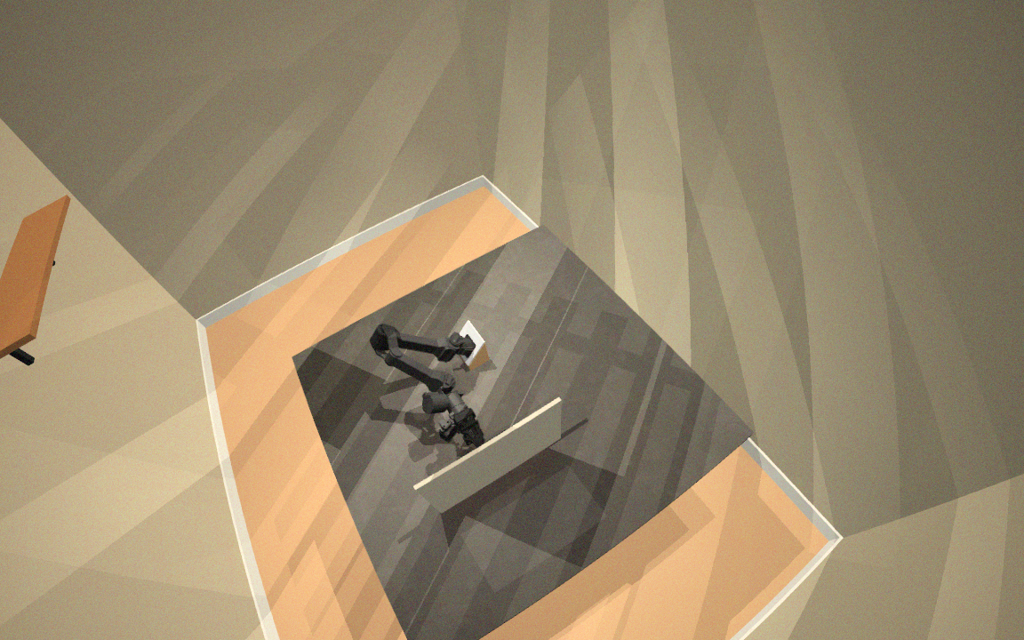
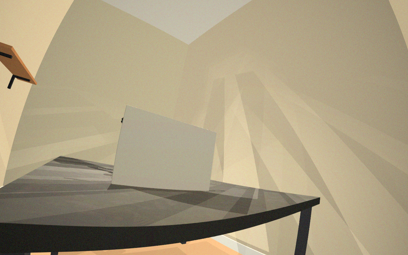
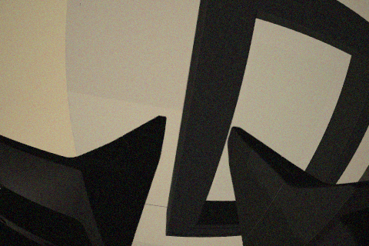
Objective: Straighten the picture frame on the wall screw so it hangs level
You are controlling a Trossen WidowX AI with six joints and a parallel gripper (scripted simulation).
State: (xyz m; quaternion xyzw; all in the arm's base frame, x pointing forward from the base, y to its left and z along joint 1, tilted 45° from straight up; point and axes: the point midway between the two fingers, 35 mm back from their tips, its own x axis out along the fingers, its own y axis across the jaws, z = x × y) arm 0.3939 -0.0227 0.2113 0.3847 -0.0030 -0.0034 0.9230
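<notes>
My gripper tip is now 50 mm above the picture frame and 10 mm short of it. From my gripper tip the other things lie so: wall panel: 60 mm below, 20 mm to the left, 20 mm ahead.
</notes>
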